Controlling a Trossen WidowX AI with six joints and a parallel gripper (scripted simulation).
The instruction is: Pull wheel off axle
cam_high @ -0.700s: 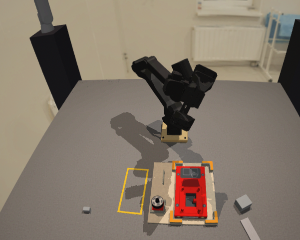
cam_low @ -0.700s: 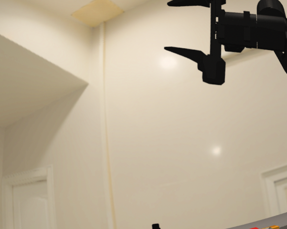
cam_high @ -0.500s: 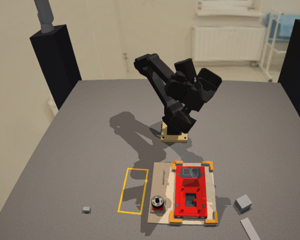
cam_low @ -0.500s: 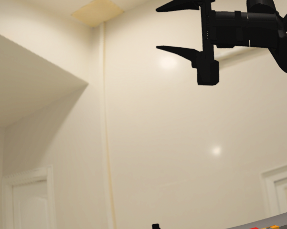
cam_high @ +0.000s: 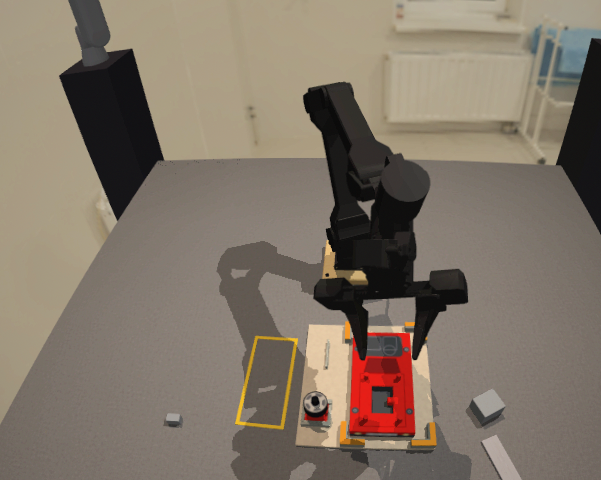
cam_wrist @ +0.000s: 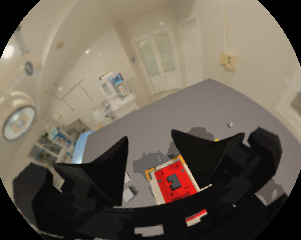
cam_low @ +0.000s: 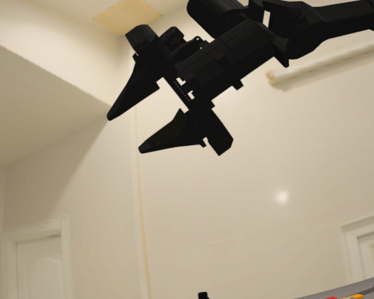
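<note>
Now: gripper tip 40 mm past the wheel, 100 mm to the left of it and 210 mm above it. Round my gripper tip: black axle 40 mm behind, 100 mm to the right, 220 mm below; grey strip 50 mm ahead, 210 mm to the left, 250 mm below; grey block 60 mm behind, 190 mm to the left, 240 mm below.
</note>
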